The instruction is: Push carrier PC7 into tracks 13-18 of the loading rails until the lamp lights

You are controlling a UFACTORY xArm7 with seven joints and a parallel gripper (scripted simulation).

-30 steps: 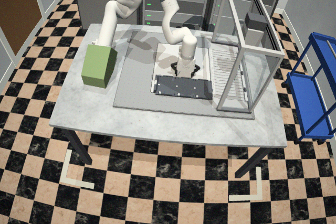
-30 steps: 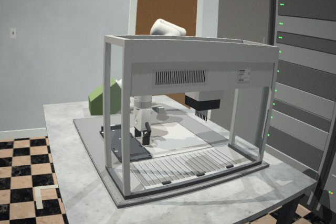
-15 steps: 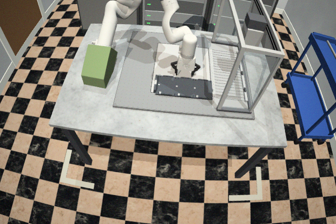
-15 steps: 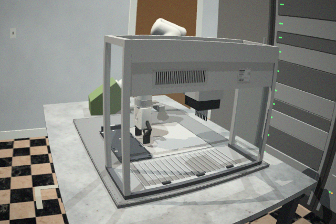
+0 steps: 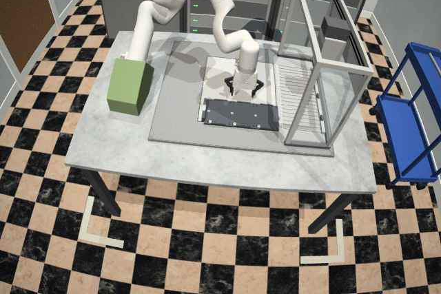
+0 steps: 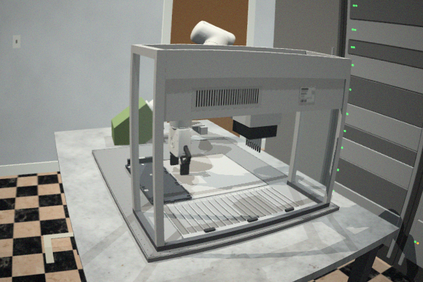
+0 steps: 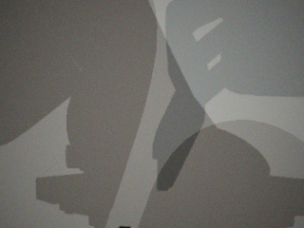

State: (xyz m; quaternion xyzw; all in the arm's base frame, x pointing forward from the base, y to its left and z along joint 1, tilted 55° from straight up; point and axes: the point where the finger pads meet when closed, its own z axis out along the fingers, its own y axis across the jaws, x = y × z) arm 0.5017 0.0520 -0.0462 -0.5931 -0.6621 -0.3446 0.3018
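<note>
My hand is 90 mm to the left of the carrier PC7, 30 mm above it and 20 mm short of it.
</note>
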